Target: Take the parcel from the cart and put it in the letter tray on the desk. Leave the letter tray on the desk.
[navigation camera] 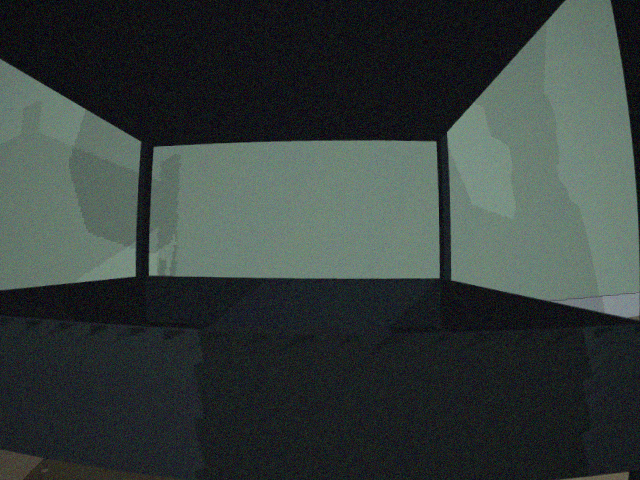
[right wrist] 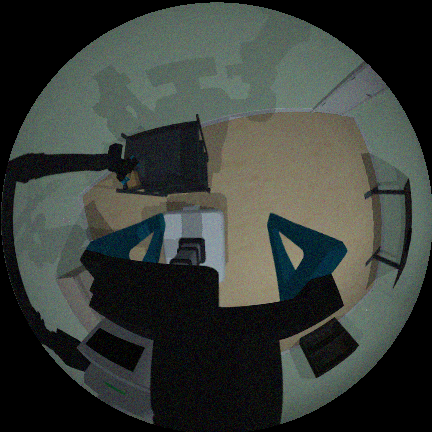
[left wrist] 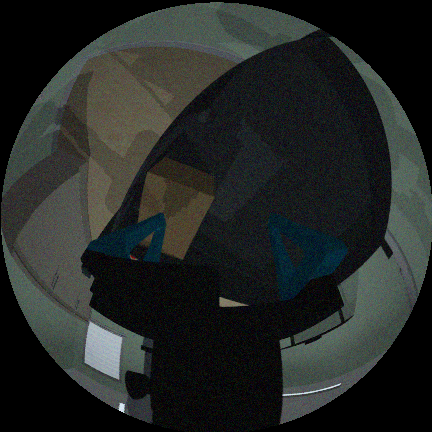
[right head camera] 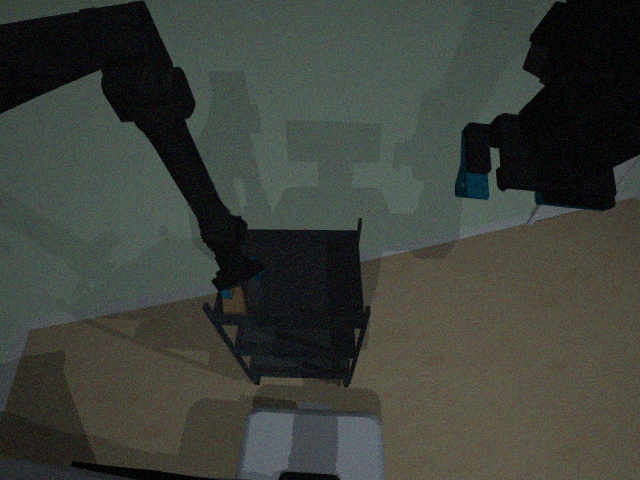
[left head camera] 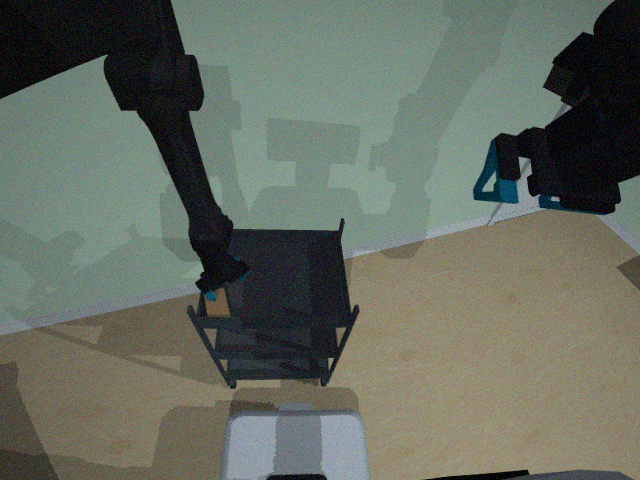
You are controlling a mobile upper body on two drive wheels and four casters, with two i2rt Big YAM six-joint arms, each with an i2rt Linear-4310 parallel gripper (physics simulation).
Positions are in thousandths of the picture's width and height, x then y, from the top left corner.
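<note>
There is a brown parcel (left wrist: 425, 448), though in the navigation camera view the parcel is out of frame. I see a dark cart (left head camera: 445, 657), (right head camera: 471, 664), (left wrist: 677, 302) and (right wrist: 397, 365), and also a grey-brown cabinet (right wrist: 172, 659). Then there are my own hands: my left gripper (left head camera: 355, 605), (right head camera: 382, 603), and my right gripper (right head camera: 777, 405), (left head camera: 795, 414) and (right wrist: 499, 506).
</note>
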